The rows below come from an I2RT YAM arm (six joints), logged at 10 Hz.
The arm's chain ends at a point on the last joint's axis. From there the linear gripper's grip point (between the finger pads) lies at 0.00 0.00 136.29 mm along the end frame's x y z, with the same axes.
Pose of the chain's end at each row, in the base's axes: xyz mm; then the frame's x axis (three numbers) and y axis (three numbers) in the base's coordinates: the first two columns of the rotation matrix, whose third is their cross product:
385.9, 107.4, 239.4, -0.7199, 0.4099, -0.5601, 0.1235, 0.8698, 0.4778
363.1, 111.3, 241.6, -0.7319, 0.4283, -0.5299, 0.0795, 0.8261, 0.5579
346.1, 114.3, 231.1, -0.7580, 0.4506, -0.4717, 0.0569, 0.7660, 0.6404
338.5, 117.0, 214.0, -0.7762, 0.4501, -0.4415, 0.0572, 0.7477, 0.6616
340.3, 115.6, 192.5, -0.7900, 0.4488, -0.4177, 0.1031, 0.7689, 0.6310
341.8, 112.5, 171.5, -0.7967, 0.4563, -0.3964, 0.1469, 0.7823, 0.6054
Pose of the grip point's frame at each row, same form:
479.0, 144.9, 147.2, -0.7199, 0.4099, -0.5601, 0.1235, 0.8698, 0.4778
455.3, 161.2, 154.6, -0.7319, 0.4283, -0.5299, 0.0795, 0.8261, 0.5579
434.7, 176.8, 148.5, -0.7580, 0.4506, -0.4717, 0.0569, 0.7660, 0.6404
424.1, 183.5, 131.4, -0.7762, 0.4501, -0.4415, 0.0572, 0.7477, 0.6616
422.7, 177.7, 103.4, -0.7900, 0.4488, -0.4177, 0.1031, 0.7689, 0.6310
421.7, 170.3, 77.4, -0.7967, 0.4563, -0.3964, 0.1469, 0.7823, 0.6054

